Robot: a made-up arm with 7 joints. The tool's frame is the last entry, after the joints.
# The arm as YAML. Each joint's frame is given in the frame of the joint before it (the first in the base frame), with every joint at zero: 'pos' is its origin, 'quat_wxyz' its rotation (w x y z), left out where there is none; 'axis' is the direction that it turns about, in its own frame. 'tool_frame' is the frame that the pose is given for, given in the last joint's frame.
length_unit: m
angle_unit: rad
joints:
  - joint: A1
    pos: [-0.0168, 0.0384, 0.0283]
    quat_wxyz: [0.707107, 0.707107, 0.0, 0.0]
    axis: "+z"
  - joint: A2
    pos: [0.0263, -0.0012, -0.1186]
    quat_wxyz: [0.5, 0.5, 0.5, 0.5]
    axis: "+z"
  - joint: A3
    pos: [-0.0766, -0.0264, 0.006]
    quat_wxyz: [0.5, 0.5, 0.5, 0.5]
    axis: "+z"
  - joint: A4
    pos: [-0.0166, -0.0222, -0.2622]
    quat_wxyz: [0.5, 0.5, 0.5, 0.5]
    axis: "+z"
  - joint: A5
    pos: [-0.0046, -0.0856, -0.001]
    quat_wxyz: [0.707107, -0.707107, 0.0, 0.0]
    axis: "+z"
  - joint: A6
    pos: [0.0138, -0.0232, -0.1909]
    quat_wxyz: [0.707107, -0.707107, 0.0, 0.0]
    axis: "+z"
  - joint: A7
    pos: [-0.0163, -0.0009, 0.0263]
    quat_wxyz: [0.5, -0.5, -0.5, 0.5]
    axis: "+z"
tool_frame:
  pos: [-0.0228, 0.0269, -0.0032]
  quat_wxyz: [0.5, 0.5, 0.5, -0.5]
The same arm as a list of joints. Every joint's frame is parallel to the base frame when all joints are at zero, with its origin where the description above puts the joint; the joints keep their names.
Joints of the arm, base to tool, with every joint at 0 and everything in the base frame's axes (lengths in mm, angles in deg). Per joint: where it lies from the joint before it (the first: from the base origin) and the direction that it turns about. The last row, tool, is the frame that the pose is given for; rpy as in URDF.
A1: xyz -16.8 38.4 28.3 axis -y
A2: xyz 26.3 118.6 -1.2 axis +x
A3: xyz 6 26.4 -76.6 axis +z
A4: xyz -22.2 16.6 -262.2 axis -y
A5: xyz -4.6 1 -85.6 axis +z
A6: xyz 13.8 -23.2 -190.9 axis +y
A7: xyz -16.3 26.3 0.9 axis -x
tool: xyz 3.2 -26.9 22.8 rpy -90 0 0

